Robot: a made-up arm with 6 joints.
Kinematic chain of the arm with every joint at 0, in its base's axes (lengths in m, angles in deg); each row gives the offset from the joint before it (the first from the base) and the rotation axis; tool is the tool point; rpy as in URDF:
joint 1: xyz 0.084 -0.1 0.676 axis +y
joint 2: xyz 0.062 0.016 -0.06 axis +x
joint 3: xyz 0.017 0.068 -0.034 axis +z
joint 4: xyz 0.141 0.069 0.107 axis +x
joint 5: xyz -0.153 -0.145 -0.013 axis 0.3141 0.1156 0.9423
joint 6: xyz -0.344 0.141 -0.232 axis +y
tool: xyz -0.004 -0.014 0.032 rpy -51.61 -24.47 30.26
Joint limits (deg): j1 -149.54..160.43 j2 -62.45..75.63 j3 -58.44..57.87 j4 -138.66..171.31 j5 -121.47..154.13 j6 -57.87..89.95
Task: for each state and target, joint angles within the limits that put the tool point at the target. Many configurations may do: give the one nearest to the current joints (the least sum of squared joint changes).
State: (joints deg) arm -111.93 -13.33 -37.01 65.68 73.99 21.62
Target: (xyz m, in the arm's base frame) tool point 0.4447 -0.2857 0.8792
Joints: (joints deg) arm -141.98 -32.97 -16.93 41.69 97.43 22.45
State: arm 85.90 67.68 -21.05 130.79 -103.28 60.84
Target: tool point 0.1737 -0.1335 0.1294
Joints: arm 112.81 63.99 -41.55 118.93 -121.47 62.03
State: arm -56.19 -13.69 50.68 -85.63 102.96 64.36
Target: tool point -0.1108 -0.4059 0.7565
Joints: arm -59.74 -4.49 33.45 -55.52 69.91 67.75
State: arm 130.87 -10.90 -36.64 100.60 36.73 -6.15
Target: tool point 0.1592 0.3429 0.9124
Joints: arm 130.42 1.84 -15.96 90.80 21.32 0.06
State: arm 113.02 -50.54 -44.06 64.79 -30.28 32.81
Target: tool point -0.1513 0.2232 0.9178
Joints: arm 108.22 -27.17 -9.46 42.57 -18.23 35.92
